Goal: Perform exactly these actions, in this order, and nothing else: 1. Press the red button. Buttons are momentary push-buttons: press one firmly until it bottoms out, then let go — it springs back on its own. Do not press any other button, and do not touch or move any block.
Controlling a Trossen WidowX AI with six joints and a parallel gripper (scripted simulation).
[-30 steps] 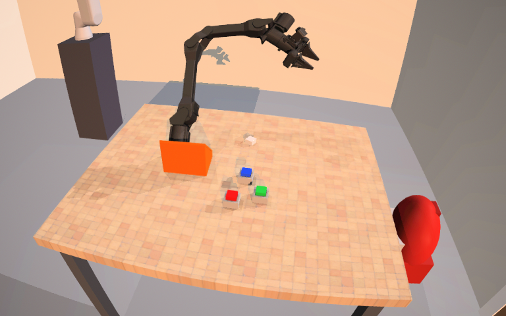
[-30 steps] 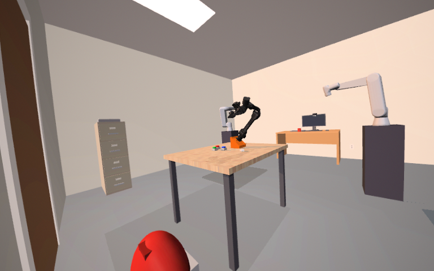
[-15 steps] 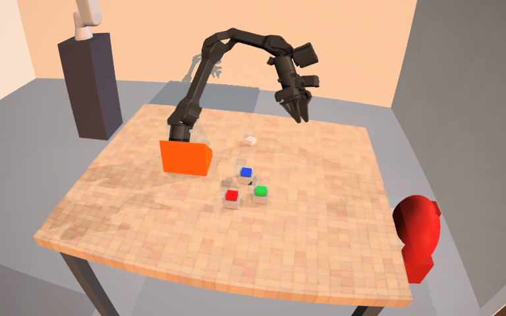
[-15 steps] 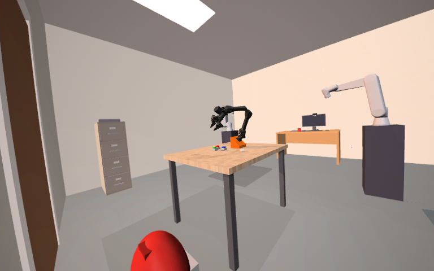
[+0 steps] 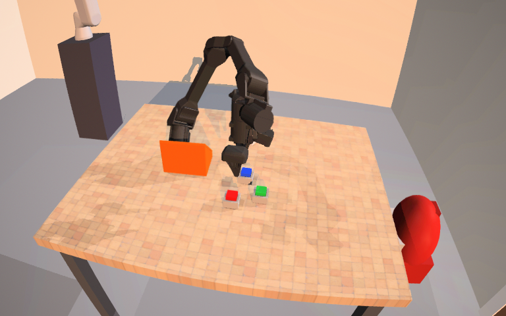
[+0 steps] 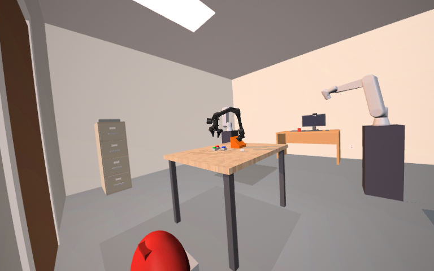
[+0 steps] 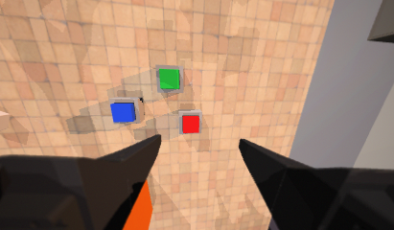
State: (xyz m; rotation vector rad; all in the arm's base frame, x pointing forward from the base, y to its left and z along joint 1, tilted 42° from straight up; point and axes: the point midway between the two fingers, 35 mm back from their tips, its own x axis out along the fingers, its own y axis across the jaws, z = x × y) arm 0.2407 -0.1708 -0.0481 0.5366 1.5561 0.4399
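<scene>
Now: the red button 11 cm below my gripper tip and 2 cm behind it. Also, from my gripper tip: blue button: 12 cm to the left, 11 cm below, 1 cm ahead; green button: 11 cm below, 6 cm ahead, 4 cm to the left; small white block: 35 cm to the left, 13 cm below.
</scene>
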